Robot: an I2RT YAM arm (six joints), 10 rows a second.
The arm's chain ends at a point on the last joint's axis. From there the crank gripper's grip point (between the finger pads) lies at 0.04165 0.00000 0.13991 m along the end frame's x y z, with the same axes.
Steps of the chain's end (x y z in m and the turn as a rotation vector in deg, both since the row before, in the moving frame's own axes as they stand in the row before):
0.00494, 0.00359, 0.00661, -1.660, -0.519, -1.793
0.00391, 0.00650, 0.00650, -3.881, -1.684, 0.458
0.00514, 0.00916, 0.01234, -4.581, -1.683, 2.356
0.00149, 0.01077, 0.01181, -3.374, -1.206, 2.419
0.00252, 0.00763, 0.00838, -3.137, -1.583, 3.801
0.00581, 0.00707, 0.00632, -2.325, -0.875, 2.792
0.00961, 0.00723, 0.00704, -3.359, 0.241, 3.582
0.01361, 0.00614, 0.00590, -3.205, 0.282, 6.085
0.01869, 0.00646, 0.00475, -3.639, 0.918, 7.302
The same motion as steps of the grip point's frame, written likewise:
0.00371, 0.00636, 0.00694, -1.660, -0.519, -1.793
-0.00026, 0.01633, 0.00733, -3.881, -1.684, 0.458
0.00075, 0.02200, 0.01299, -4.581, -1.683, 2.356
-0.00167, 0.02072, 0.01236, -3.374, -1.206, 2.419
-0.00170, 0.01794, 0.00919, -3.137, -1.583, 3.801
0.00348, 0.01473, 0.00678, -2.325, -0.875, 2.792
0.00986, 0.01804, 0.00655, -3.359, 0.241, 3.582
0.01365, 0.01839, 0.00535, -3.205, 0.282, 6.085
0.02002, 0.02073, 0.00362, -3.639, 0.918, 7.302

